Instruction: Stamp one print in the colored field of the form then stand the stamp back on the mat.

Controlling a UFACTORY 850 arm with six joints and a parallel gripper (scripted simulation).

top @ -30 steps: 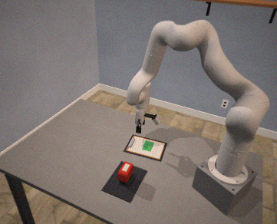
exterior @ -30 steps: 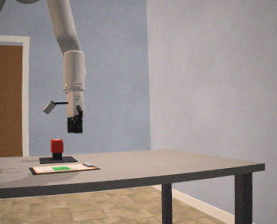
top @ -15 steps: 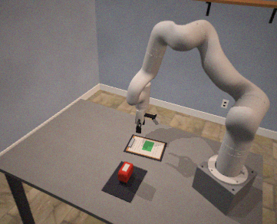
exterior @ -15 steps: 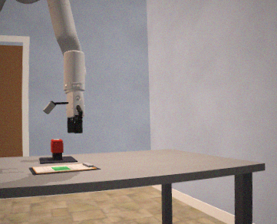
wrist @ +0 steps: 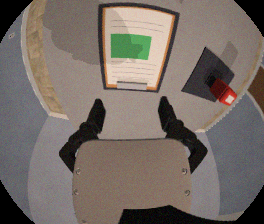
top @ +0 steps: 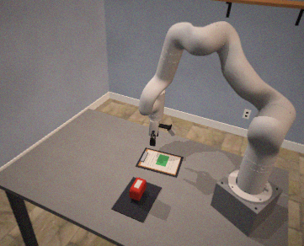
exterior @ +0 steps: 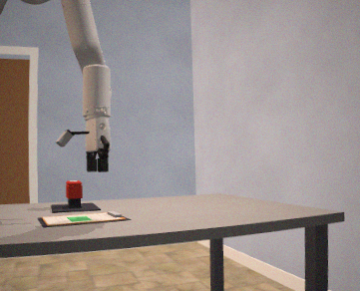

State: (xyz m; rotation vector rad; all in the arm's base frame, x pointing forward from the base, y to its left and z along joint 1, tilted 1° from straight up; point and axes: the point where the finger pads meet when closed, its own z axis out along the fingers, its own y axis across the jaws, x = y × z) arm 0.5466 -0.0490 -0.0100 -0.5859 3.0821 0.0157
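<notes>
The red stamp is 290 mm to the left of my hand, 100 mm below it and 90 mm behind it. Round my hand: form (150 mm below, 40 mm behind, 10 mm to the right); then mat (290 mm to the left, 150 mm below, 90 mm behind).
</notes>
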